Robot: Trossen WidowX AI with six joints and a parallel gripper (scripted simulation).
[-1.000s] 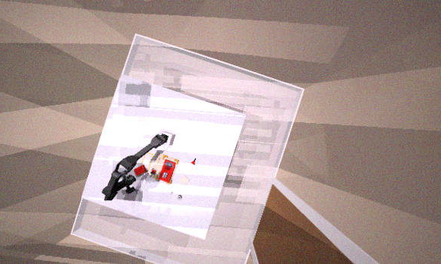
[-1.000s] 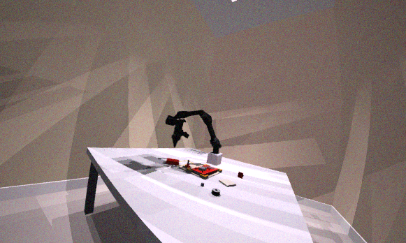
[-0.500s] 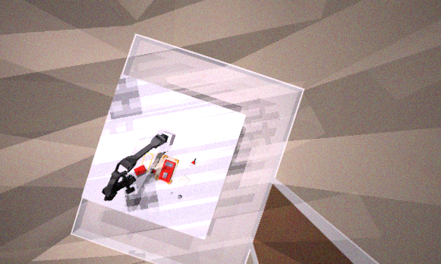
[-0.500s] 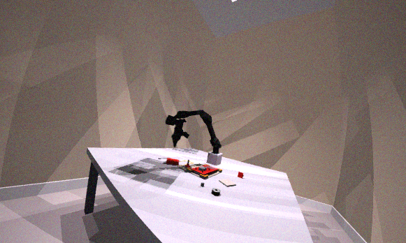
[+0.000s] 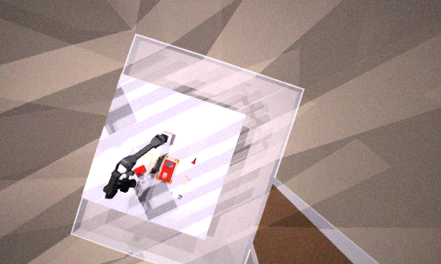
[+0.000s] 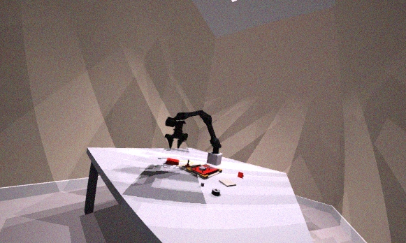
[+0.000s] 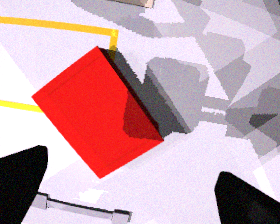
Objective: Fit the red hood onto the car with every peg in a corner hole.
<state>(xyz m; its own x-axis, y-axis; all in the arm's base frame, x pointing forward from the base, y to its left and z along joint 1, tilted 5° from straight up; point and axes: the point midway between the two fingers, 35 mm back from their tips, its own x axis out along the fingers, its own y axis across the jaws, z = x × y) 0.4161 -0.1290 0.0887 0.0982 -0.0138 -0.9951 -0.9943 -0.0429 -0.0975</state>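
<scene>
Right now my gripper tip is 30 mm past the red hood, 20 mm to the left of it and 100 mm above it. From my gripper tip the other things lie so: jig 120 mm behind, 200 mm to the left, 110 mm below; then grey bit 80 mm ahead, 350 mm to the left, 110 mm below; then engine block 80 mm behind, 240 mm to the left, 100 mm below.
</scene>
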